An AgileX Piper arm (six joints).
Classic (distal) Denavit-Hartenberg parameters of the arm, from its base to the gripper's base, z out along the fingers. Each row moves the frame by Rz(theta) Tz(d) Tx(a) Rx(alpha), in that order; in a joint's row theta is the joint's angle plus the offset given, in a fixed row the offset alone. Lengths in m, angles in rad.
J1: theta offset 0  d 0.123  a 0  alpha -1.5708
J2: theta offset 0.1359  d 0  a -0.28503  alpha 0
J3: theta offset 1.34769  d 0  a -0.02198  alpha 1.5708
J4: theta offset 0  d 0.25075  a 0  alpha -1.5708
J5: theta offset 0  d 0  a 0  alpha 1.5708
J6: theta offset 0  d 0.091  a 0  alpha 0
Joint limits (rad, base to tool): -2.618..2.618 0..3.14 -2.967..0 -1.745..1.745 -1.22..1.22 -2.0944..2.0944
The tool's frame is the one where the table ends.
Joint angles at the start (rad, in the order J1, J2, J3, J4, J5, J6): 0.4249 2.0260 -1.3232 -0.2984 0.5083 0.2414
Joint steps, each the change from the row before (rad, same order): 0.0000 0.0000 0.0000 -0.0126 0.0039 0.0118; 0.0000 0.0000 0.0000 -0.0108 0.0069 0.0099; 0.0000 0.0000 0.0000 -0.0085 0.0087 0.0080; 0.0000 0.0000 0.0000 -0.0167 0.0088 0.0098; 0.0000 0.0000 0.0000 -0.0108 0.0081 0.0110; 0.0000 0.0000 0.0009 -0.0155 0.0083 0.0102
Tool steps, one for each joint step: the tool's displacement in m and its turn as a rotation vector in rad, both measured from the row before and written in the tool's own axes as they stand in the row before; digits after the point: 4 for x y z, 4 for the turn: 0.0002 -0.0006 0.0000 0.0069 0.0023 0.0008; 0.0005 -0.0006 0.0000 0.0069 0.0053 0.0005; 0.0007 -0.0006 0.0000 0.0064 0.0073 0.0006; 0.0006 -0.0010 0.0000 0.0106 0.0062 -0.0046; 0.0006 -0.0007 0.0000 0.0076 0.0062 0.0017; 0.0008 -0.0009 0.0001 0.0101 0.0065 -0.0032
